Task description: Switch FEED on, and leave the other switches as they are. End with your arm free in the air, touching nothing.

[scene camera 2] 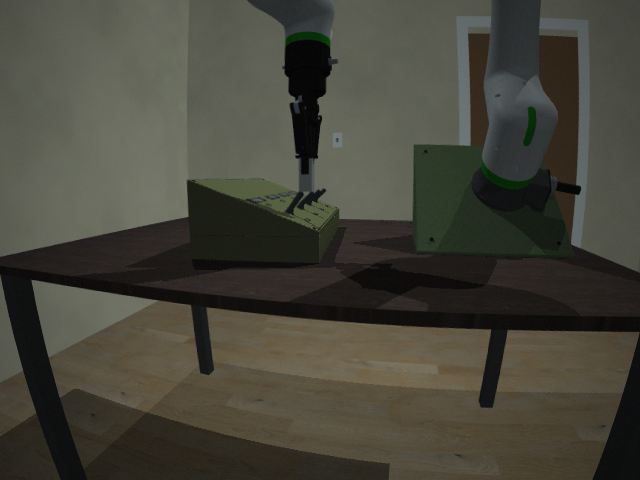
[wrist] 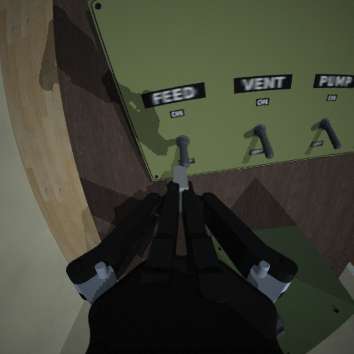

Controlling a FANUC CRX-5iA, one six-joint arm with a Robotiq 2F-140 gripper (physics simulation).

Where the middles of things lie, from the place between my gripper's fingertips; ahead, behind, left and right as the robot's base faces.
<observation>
Now: hand 16 cm to the left of the sloped olive switch box [scene camera 2: 229,219], 15 cm short of it and 5 cm above it.
</observation>
